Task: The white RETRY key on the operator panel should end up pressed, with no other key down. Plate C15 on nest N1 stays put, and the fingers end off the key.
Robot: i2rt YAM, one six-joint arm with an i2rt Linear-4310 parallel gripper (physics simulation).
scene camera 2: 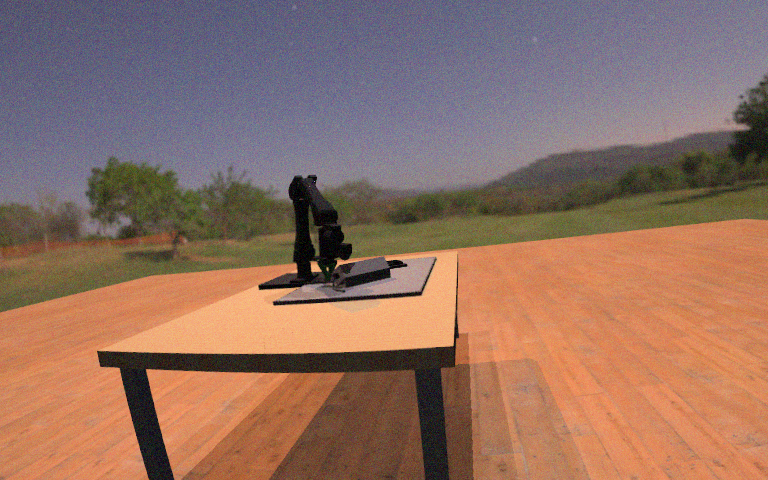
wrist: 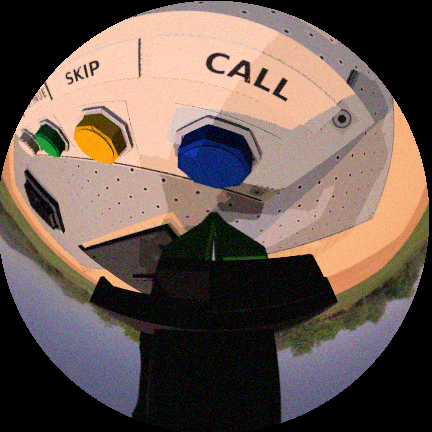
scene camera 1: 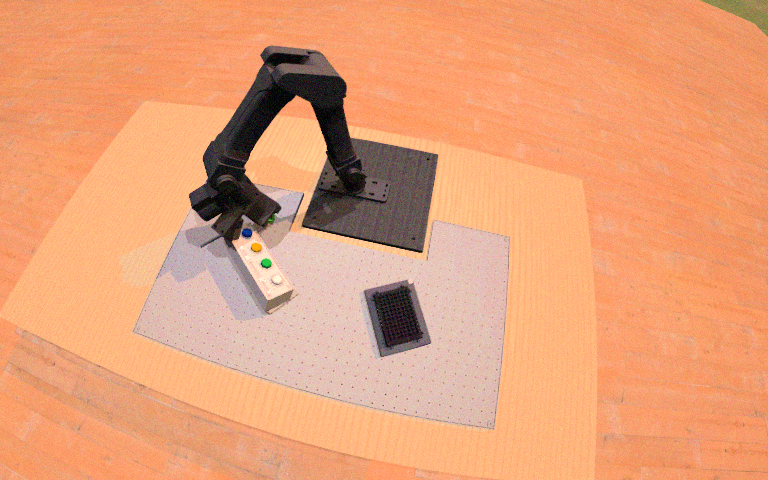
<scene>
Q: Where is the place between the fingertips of my gripper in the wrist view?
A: At 213,217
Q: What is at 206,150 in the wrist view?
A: A blue CALL key.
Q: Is my gripper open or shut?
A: Shut.
</scene>
